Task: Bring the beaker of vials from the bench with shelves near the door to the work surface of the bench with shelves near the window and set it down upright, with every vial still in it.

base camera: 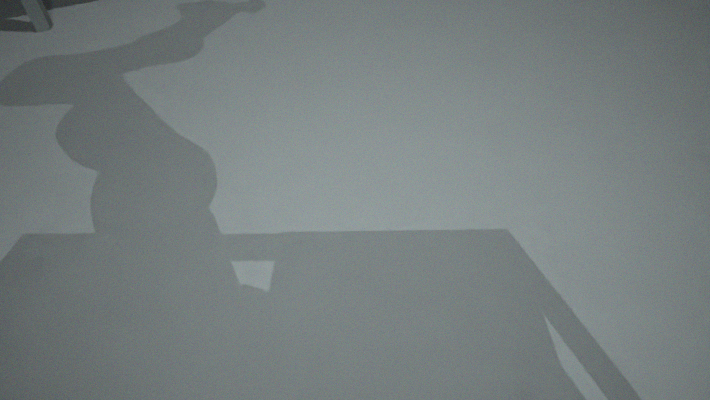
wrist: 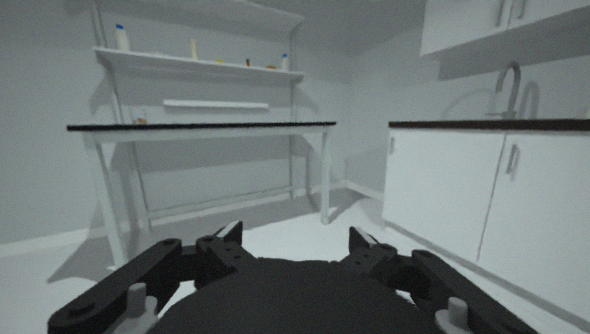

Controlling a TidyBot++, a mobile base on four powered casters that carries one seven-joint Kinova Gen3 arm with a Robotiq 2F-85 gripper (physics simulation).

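A bench with shelves (wrist: 210, 126) stands across the left half of the wrist view; no door or window shows beside it. A small clear container with orange-brown contents (wrist: 140, 120), which looks like the beaker of vials, stands near the left end of its black work surface. It is too small to count the vials, and its base is hidden by the bench edge. My gripper (wrist: 295, 235) is open and empty, well back from the bench and pointing toward the gap at its right. The other bench does not show in either view.
White base cabinets with a dark counter (wrist: 490, 124) and a tap (wrist: 514, 90) stand at the right. Bottles and small items stand on the bench's shelf (wrist: 175, 59). A grey leg (base camera: 37, 15) shows at the base view's top left, and the robot's shadow (base camera: 150, 150) lies on the floor.
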